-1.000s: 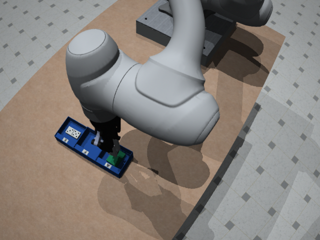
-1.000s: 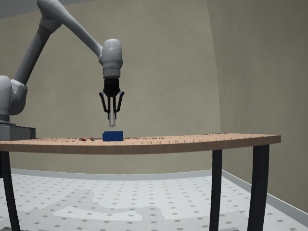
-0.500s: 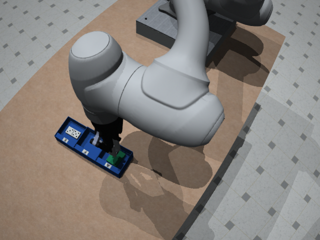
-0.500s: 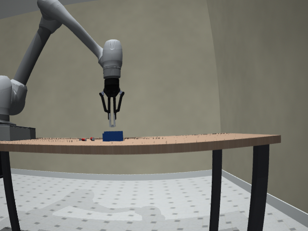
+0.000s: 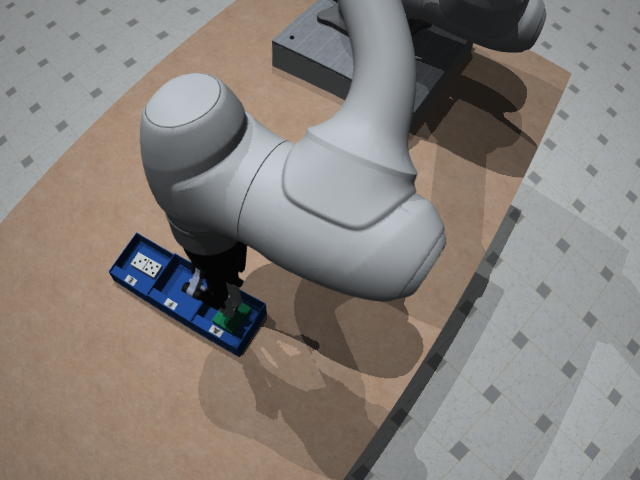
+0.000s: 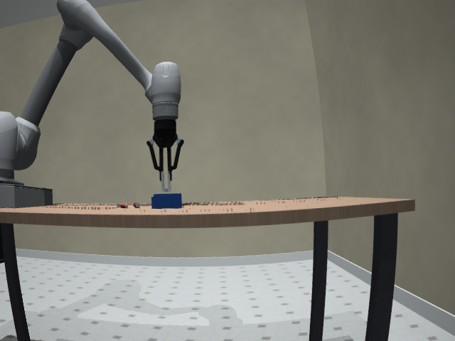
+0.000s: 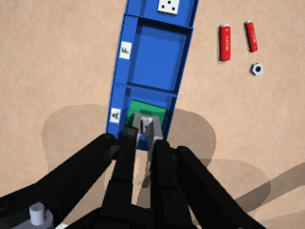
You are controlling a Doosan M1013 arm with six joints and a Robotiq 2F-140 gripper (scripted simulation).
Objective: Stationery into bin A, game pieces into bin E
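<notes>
My hand is 7 cm above the green flat block. Also, from my hand: blue three-compartment bin: 8 cm to the right, 6 cm below, 3 cm ahead; then white domino: 16 cm to the right, 7 cm below, 4 cm ahead; then grey clip-like piece: 3 cm below.
</notes>
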